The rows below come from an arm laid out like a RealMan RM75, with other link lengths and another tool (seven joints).
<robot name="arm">
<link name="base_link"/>
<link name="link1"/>
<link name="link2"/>
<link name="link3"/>
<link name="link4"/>
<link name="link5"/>
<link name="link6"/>
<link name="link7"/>
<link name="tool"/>
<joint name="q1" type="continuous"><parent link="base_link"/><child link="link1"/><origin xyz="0.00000 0.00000 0.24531"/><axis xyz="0 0 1"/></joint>
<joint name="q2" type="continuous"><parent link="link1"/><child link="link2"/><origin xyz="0.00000 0.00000 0.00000"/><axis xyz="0 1 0"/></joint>
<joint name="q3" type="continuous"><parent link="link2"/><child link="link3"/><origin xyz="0.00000 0.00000 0.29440"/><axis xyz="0 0 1"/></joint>
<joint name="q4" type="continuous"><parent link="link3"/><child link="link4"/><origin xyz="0.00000 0.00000 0.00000"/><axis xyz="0 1 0"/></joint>
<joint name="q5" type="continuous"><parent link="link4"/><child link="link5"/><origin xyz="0.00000 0.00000 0.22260"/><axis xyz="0 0 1"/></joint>
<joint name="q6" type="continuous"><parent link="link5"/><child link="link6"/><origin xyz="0.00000 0.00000 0.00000"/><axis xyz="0 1 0"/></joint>
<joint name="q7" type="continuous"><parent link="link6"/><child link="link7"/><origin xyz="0.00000 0.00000 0.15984"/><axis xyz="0 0 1"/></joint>
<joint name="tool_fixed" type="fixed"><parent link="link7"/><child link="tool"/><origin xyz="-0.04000 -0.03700 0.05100" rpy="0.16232 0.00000 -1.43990"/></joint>
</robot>
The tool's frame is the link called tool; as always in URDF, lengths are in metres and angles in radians. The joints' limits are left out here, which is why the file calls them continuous.
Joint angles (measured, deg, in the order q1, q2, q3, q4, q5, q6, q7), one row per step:
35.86, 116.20, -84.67, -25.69, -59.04, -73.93, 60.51
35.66, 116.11, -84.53, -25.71, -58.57, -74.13, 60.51
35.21, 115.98, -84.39, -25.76, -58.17, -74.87, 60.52
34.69, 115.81, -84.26, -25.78, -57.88, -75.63, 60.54
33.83, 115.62, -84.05, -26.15, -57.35, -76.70, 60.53
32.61, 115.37, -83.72, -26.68, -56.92, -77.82, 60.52
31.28, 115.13, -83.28, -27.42, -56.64, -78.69, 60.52
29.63, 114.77, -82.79, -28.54, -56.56, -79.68, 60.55
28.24, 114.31, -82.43, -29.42, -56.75, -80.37, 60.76
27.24, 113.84, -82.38, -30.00, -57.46, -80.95, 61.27
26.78, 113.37, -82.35, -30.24, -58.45, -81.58, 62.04
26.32, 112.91, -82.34, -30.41, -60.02, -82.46, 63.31
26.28, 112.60, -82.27, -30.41, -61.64, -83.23, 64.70
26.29, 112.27, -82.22, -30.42, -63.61, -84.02, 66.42
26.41, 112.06, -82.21, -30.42, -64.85, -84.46, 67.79
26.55, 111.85, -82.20, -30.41, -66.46, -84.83, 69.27
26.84, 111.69, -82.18, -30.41, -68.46, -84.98, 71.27
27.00, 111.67, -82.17, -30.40, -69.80, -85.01, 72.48
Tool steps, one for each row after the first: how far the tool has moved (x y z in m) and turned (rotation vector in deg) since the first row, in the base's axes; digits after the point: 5 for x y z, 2 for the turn. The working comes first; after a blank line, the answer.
Tool pose at each row, in the base's axes (x y z in m, rotation vector in deg; the steps are taken from these numbers as rounded here):
0.15734, 0.44998, -0.07942, -105.47, -73.75, 31.20
0.15836, 0.45042, -0.07666, -105.16, -73.16, 31.29
0.16016, 0.44870, -0.07348, -104.85, -72.59, 31.83
0.16289, 0.44659, -0.07044, -104.67, -72.06, 32.28
0.16562, 0.44347, -0.06517, -104.04, -71.35, 33.00
0.17062, 0.43947, -0.05884, -103.41, -70.51, 33.48
0.17613, 0.43576, -0.05220, -102.73, -69.72, 33.59
0.18259, 0.43080, -0.04424, -101.96, -69.20, 33.57
0.18959, 0.42667, -0.03791, -101.75, -68.87, 33.23
0.19571, 0.42234, -0.03550, -102.41, -68.96, 33.07
0.19981, 0.41910, -0.03495, -103.48, -69.26, 33.24
0.20453, 0.41430, -0.03661, -105.35, -69.54, 33.79
0.20700, 0.41092, -0.03954, -107.29, -69.79, 34.53
0.20995, 0.40715, -0.04356, -109.75, -70.02, 35.31
0.21151, 0.40539, -0.04626, -111.52, -69.96, 35.85
0.21386, 0.40324, -0.05012, -113.67, -70.01, 36.22
0.21654, 0.40169, -0.05557, -116.47, -69.84, 36.43
0.21845, 0.40038, -0.05970, -118.28, -69.71, 36.48

0.00102, 0.00044, 0.00276, 0.26, 0.50, -0.28
0.00282, -0.00128, 0.00594, 0.28, 1.22, -0.38
0.00555, -0.00339, 0.00898, 0.24, 1.80, -0.52
0.00828, -0.00651, 0.01425, 0.41, 2.83, -0.56
0.01328, -0.01051, 0.02058, 0.72, 3.81, -0.77
0.01879, -0.01422, 0.02722, 1.26, 4.61, -1.07
0.02525, -0.01918, 0.03518, 1.91, 5.25, -1.21
0.03225, -0.02331, 0.04151, 2.29, 5.36, -1.50
0.03837, -0.02764, 0.04392, 1.87, 4.92, -1.68
0.04247, -0.03088, 0.04447, 0.94, 4.33, -1.72
0.04719, -0.03568, 0.04281, -0.79, 3.54, -1.84
0.04966, -0.03906, 0.03988, -2.68, 2.82, -1.93
0.05261, -0.04283, 0.03586, -4.97, 1.87, -2.15
0.05417, -0.04459, 0.03316, -6.58, 1.29, -2.45
0.05652, -0.04674, 0.02930, -8.40, 0.37, -2.83
0.05920, -0.04829, 0.02385, -10.61, -0.83, -3.55
0.06111, -0.04960, 0.01972, -11.99, -1.64, -4.04

